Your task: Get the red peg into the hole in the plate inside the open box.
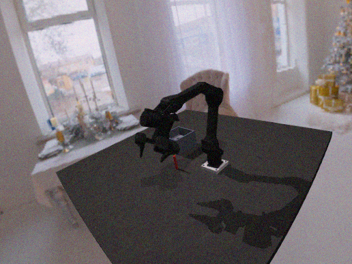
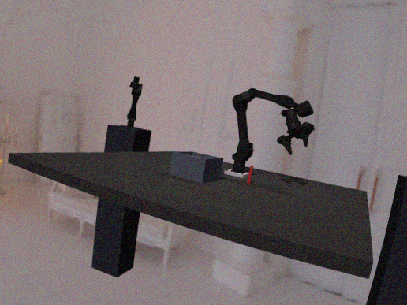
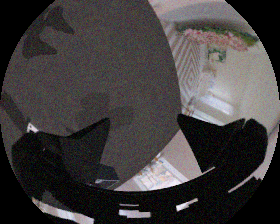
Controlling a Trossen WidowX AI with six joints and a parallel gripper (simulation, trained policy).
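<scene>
My gripper tip is 19 cm to the left of the red peg, 14 cm above it and 5 cm short of it. From my gripper tip the other things lie so: blue-grey box 40 cm to the right, 20 cm ahead, 15 cm below.
</scene>
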